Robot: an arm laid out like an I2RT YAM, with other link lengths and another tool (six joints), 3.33 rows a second.
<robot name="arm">
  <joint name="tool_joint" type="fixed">
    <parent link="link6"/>
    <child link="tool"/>
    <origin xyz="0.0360 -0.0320 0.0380" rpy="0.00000 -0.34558 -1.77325"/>
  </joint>
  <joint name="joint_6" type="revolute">
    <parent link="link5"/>
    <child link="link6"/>
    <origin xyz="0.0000 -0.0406 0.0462" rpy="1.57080 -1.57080 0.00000"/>
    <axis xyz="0 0 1"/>
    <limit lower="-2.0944" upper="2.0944"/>
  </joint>
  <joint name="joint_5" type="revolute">
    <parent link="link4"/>
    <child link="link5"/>
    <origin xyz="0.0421 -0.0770 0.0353" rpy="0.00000 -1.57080 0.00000"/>
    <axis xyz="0 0 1"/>
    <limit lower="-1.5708" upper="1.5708"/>
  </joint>
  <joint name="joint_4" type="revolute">
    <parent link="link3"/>
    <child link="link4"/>
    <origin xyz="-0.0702 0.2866 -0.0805" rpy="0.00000 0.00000 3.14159"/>
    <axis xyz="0 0 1"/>
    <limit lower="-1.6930" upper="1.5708"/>
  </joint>
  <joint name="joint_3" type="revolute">
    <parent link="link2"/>
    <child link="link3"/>
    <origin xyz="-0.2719 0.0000 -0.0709" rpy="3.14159 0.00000 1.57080"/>
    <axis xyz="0 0 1"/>
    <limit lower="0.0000" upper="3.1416"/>
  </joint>
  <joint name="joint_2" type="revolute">
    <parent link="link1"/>
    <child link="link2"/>
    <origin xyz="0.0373 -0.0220 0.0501" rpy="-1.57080 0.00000 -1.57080"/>
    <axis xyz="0 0 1"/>
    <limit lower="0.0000" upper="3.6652"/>
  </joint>
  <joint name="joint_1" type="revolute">
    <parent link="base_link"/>
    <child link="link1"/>
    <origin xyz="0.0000 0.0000 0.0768" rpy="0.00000 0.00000 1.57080"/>
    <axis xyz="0 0 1"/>
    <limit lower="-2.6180" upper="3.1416"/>
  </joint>
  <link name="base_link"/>
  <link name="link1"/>
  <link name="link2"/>
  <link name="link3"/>
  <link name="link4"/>
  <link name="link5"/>
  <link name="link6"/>
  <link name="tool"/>
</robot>
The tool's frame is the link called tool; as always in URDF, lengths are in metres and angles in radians.
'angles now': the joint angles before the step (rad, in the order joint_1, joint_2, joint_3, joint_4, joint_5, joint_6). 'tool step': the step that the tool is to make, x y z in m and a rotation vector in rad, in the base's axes. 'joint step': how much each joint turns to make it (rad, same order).
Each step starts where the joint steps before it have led.
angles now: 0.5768, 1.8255, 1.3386, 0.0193, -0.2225, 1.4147
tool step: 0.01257, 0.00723, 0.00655, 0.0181, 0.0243, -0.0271
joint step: -0.0030, 0.0450, 0.0770, -0.0345, 0.0087, 0.0371
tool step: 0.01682, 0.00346, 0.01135, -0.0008, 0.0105, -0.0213
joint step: -0.0118, 0.0492, 0.1055, -0.0636, 0.0062, 0.0090
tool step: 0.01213, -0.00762, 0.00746, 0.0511, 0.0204, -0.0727
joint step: -0.0270, 0.0024, 0.0129, 0.0127, 0.0165, 0.0704
